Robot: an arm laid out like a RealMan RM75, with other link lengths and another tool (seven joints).
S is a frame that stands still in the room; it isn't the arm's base.
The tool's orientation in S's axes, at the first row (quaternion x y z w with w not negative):
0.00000 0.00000 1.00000 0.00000
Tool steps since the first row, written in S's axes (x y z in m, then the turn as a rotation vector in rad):
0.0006 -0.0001 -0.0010 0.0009 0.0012 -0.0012
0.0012 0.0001 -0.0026 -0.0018 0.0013 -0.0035
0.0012 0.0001 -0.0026 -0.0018 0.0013 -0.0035
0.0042 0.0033 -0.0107 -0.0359 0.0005 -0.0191
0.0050 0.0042 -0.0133 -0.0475 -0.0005 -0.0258
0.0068 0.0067 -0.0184 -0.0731 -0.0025 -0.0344
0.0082 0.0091 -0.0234 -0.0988 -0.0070 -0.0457
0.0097 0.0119 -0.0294 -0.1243 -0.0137 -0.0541
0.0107 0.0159 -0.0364 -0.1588 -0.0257 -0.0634
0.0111 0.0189 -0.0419 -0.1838 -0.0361 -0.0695
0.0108 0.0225 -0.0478 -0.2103 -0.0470 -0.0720
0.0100 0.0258 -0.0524 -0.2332 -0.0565 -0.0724
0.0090 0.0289 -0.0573 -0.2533 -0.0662 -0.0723
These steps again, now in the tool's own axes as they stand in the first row. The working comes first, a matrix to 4 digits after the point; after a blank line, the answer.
The tool's axes in the first row as the columns of a matrix, in S's axes (used below as rounded here):
-1.0000 0.0000 0.0000
0.0000 -1.0000 0.0000
0.0000 0.0000 1.0000

-0.0006 0.0001 -0.0010 -0.0009 -0.0012 -0.0012
-0.0012 -0.0001 -0.0026 0.0018 -0.0013 -0.0035
-0.0012 -0.0001 -0.0026 0.0018 -0.0013 -0.0035
-0.0042 -0.0033 -0.0107 0.0359 -0.0005 -0.0191
-0.0050 -0.0042 -0.0133 0.0475 0.0005 -0.0258
-0.0068 -0.0067 -0.0184 0.0731 0.0025 -0.0344
-0.0082 -0.0091 -0.0234 0.0988 0.0070 -0.0457
-0.0097 -0.0119 -0.0294 0.1243 0.0137 -0.0541
-0.0107 -0.0159 -0.0364 0.1588 0.0257 -0.0634
-0.0111 -0.0189 -0.0419 0.1838 0.0361 -0.0695
-0.0108 -0.0225 -0.0478 0.2103 0.0470 -0.0720
-0.0100 -0.0258 -0.0524 0.2332 0.0565 -0.0724
-0.0090 -0.0289 -0.0573 0.2533 0.0662 -0.0723

